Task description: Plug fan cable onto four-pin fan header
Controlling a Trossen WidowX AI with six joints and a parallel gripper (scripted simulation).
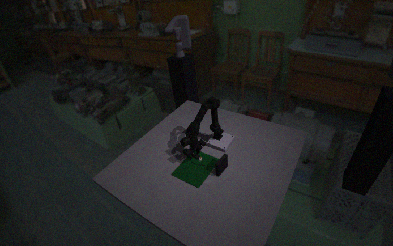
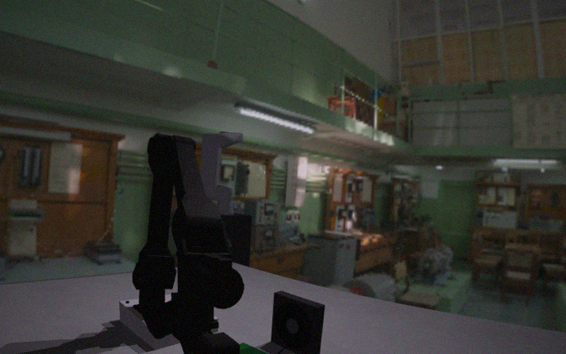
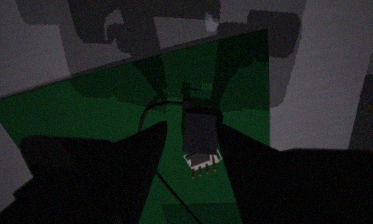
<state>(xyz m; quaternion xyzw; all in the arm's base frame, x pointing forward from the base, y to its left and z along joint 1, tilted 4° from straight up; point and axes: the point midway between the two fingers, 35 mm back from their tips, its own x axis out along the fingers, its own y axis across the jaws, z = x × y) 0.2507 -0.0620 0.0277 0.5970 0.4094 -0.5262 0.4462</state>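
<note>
The dark plug lies 1 cm to the left of my gripper tip, 1 cm below it and 1 cm behind it. Round my gripper tip: black fan (24 cm to the left, 4 cm above, 2 cm ahead); green board (8 cm ahead, 6 cm to the left, 4 cm below).
</note>
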